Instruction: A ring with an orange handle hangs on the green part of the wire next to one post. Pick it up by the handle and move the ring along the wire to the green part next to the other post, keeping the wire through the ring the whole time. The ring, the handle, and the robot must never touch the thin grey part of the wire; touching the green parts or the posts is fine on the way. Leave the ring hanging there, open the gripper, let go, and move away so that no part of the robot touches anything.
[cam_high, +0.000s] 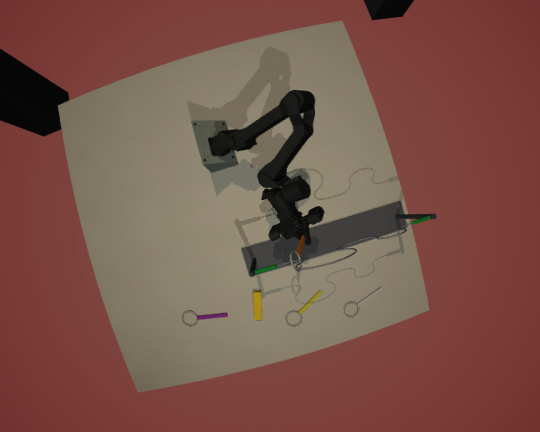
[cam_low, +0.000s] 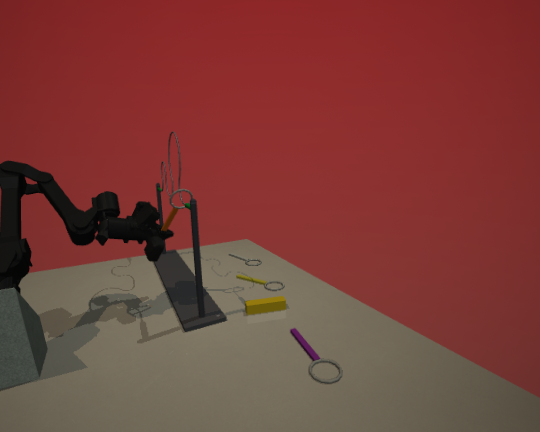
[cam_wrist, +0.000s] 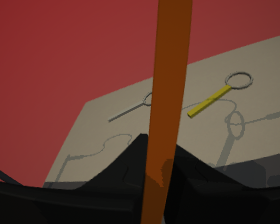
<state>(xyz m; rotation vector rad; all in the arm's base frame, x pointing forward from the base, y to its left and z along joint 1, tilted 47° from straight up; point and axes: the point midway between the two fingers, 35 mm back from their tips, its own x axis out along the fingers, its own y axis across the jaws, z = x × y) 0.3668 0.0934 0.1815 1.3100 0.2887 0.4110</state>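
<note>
The orange-handled ring lies 4 cm to the right of my gripper tip and 7 cm above it. The rest, counted from my gripper tip: yellow-handled ring: 27 cm ahead, 7 cm to the right, 19 cm below; grey-handled ring: 31 cm ahead, 16 cm to the left, 19 cm below; yellow block: 19 cm ahead, 23 cm to the right, 18 cm below.
</note>
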